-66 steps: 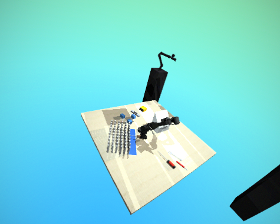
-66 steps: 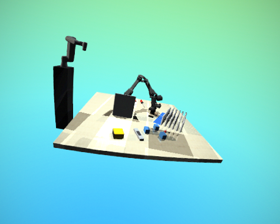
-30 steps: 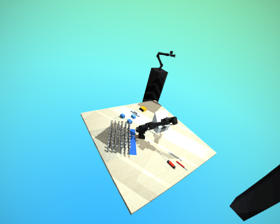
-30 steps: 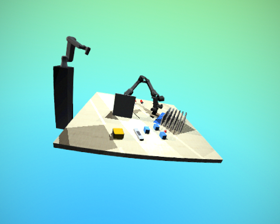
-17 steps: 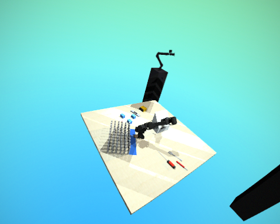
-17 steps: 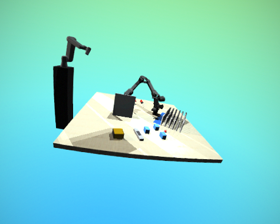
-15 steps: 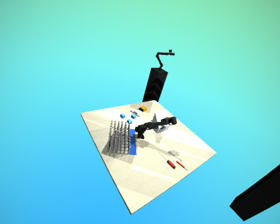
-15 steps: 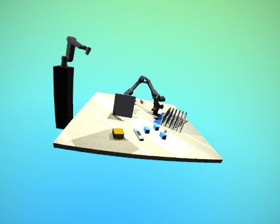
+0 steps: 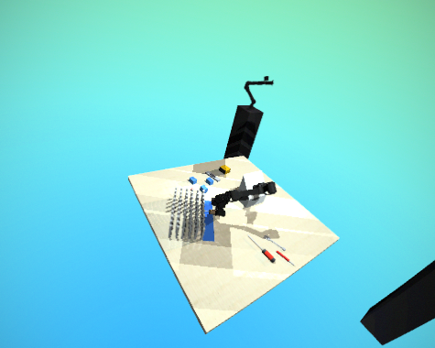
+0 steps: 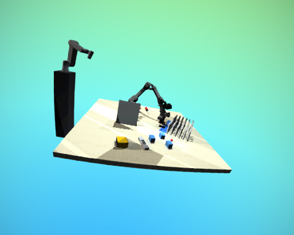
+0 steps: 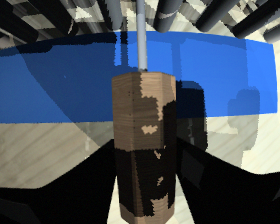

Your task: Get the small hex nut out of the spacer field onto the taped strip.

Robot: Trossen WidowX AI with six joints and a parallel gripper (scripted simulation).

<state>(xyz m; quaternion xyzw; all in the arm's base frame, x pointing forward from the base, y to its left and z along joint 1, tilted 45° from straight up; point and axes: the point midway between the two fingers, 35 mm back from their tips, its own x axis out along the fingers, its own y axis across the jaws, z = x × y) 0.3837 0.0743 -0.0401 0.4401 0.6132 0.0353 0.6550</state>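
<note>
Now: the blue taped strip 7 cm ahead of my gripper tip, 3 cm below it and 1 cm to the left of it. From my gripper tip the other things lie so: grey forked tool (40 cm to the left, 27 cm behind, 2 cm below); grey bar (42 cm to the right, 25 cm behind, 1 cm below); wooden-handled tool (9 cm ahead, 5 cm to the right).
</note>
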